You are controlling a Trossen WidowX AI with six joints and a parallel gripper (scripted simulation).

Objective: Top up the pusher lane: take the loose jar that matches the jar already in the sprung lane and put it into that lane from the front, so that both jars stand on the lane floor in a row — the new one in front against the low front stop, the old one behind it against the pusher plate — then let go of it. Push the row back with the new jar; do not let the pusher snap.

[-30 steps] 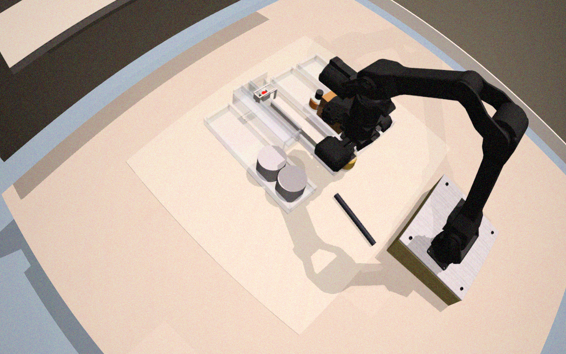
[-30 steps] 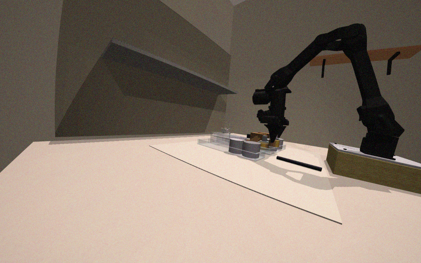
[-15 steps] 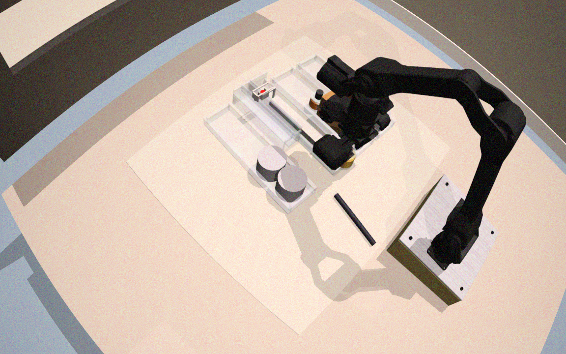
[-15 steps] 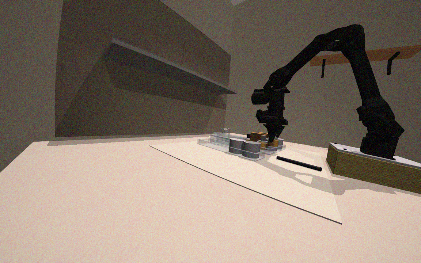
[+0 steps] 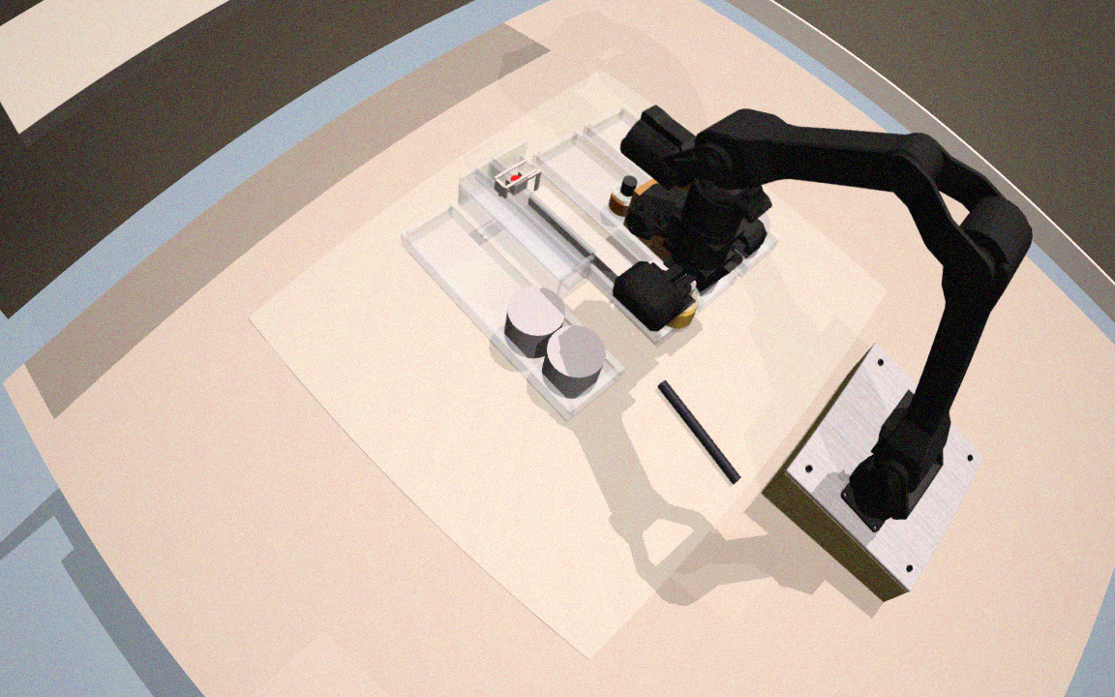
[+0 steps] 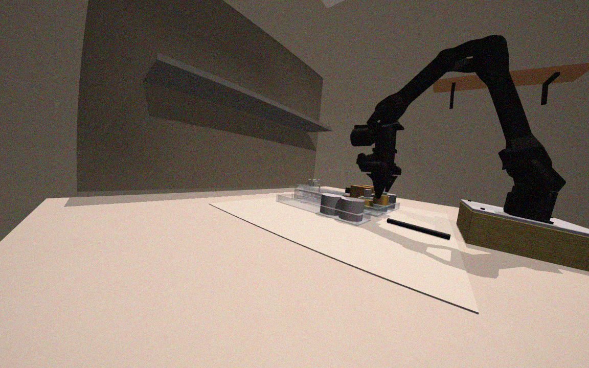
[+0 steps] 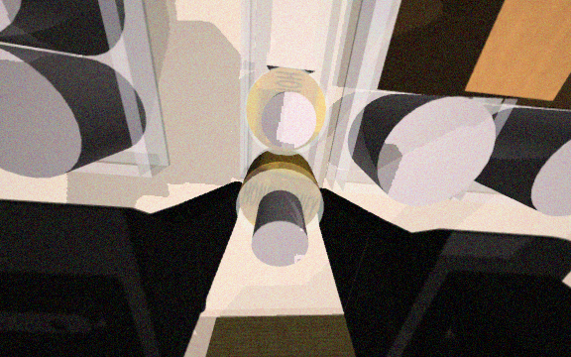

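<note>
Right now my gripper tip is 11 cm past the black rod, 7 cm to the right of it and 5 cm above it.
</note>
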